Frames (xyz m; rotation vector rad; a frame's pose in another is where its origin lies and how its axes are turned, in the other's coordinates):
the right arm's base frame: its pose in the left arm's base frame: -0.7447 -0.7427 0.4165 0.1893 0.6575 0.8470
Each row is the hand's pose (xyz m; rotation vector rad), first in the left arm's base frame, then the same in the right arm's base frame.
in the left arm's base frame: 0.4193 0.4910 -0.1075 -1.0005 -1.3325 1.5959
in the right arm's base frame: 1.7206 -0.1364 0.4151 -1.9882 -0.9148 0.7619
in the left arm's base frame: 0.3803 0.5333 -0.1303 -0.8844 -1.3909 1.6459
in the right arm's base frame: 1.7440 -0.0930 0.3776 -1.9206 -0.9979 0.8524
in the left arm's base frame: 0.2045 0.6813 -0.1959 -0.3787 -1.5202 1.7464
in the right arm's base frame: 1.8004 0.0891 0.2336 -1.5566 -1.2867 1.1048
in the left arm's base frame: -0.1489 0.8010 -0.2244 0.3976 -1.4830 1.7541
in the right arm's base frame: 1.7332 0.3802 0.0081 -0.8745 -1.5456 1.3230
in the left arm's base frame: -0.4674 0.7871 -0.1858 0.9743 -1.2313 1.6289
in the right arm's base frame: 1.5522 0.5883 -0.1564 -0.2583 -1.5734 1.3308
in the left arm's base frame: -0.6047 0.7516 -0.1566 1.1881 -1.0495 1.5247
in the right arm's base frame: 1.4464 0.6636 -0.2203 0.0152 -1.5259 1.2663
